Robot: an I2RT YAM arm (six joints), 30 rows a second.
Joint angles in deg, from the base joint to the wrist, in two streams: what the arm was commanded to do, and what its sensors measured. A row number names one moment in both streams.
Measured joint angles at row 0:
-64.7 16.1 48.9 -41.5 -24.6 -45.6
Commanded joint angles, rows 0 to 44:
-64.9 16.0 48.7 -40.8 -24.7 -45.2
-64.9 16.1 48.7 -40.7 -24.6 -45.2
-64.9 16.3 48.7 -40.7 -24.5 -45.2
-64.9 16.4 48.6 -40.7 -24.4 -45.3
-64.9 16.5 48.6 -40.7 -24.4 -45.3
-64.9 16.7 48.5 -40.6 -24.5 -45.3
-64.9 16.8 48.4 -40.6 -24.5 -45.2
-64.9 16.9 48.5 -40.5 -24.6 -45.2
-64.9 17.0 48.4 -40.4 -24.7 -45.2
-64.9 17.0 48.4 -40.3 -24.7 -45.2
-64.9 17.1 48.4 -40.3 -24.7 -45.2
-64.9 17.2 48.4 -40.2 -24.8 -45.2
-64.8 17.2 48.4 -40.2 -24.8 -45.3
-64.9 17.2 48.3 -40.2 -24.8 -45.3
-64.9 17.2 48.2 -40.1 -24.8 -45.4
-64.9 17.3 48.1 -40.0 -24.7 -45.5
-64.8 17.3 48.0 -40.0 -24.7 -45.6
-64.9 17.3 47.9 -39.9 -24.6 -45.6
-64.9 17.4 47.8 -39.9 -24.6 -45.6
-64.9 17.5 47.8 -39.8 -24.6 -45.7
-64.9 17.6 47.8 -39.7 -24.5 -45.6
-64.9 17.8 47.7 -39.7 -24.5 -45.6
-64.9 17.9 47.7 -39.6 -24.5 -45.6
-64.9 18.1 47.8 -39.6 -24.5 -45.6
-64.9 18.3 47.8 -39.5 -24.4 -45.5
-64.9 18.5 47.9 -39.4 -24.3 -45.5
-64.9 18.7 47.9 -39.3 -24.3 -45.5
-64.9 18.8 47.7 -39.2 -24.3 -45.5
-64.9 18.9 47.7 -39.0 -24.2 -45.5
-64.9 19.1 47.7 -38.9 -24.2 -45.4
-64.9 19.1 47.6 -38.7 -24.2 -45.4
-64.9 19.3 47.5 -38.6 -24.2 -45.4
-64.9 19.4 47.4 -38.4 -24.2 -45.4
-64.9 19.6 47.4 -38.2 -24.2 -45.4
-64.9 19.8 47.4 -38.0 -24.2 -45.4
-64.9 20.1 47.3 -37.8 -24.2 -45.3
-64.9 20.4 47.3 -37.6 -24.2 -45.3
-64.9 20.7 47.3 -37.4 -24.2 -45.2
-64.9 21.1 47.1 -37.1 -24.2 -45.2
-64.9 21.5 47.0 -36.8 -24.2 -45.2
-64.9 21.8 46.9 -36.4 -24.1 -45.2
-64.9 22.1 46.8 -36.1 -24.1 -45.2
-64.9 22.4 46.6 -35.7 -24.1 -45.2
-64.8 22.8 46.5 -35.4 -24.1 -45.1
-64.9 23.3 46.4 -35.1 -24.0 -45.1
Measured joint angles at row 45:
-64.7 21.8 47.4 -37.7 -24.0 -45.6
